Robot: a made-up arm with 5 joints. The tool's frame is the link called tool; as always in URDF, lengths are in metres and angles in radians.
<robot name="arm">
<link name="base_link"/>
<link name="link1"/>
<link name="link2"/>
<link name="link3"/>
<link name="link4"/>
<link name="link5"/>
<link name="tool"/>
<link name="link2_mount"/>
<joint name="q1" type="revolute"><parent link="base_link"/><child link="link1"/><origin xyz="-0.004 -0.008 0.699" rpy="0 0 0"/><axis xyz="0 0 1"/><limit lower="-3.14" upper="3.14"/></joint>
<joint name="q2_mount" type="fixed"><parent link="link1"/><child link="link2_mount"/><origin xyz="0.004 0.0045 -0.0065" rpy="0 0 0"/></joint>
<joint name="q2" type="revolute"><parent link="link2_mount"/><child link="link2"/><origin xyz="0.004 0.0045 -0.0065" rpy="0 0 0"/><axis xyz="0 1 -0.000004"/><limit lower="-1.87" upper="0.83"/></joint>
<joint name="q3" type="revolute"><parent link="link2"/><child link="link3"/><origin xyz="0.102 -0.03 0.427" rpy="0 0 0"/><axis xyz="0 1 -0.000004"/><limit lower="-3.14" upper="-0.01"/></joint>
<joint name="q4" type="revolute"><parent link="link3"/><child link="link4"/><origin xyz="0.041 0.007 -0.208" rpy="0 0 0"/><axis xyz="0 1 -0.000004"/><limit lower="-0.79" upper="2.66"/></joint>
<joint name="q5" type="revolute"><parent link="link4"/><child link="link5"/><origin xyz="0.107 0.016 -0.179" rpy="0 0 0"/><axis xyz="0 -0.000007 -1"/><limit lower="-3.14" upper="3.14"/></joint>
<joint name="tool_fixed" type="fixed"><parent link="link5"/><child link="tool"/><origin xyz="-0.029 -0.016 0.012" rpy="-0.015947 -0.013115 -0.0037"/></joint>
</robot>
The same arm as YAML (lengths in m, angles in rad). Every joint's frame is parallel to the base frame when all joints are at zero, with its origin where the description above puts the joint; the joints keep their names.
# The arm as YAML. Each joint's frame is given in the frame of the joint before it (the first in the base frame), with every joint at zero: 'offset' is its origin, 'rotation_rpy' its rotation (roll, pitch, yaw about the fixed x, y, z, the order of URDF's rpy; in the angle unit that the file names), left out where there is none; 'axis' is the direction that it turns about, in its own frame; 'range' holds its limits. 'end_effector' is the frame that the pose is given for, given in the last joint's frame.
length_unit: m
angle_unit: rad
chain:
  - id: q1
    offset: [-0.004, -0.008, 0.699]
    axis: "+z"
    range: [-3.14, 3.14]
  - id: q2
    offset: [0.008, 0.009, -0.013]
    axis: "+y"
    range: [-1.87, 0.83]
  - id: q3
    offset: [0.102, -0.03, 0.427]
    axis: "+y"
    range: [-3.14, -0.01]
  - id: q4
    offset: [0.041, 0.007, -0.208]
    axis: "+y"
    range: [-0.79, 2.66]
  - id: q5
    offset: [0.107, 0.016, -0.179]
    axis: "-z"
    range: [-3.14, 3.14]
end_effector:
  offset: [-0.029, -0.016, 0.012]
  rotation_rpy: [-0.0159, -0.0131, -0.0037]

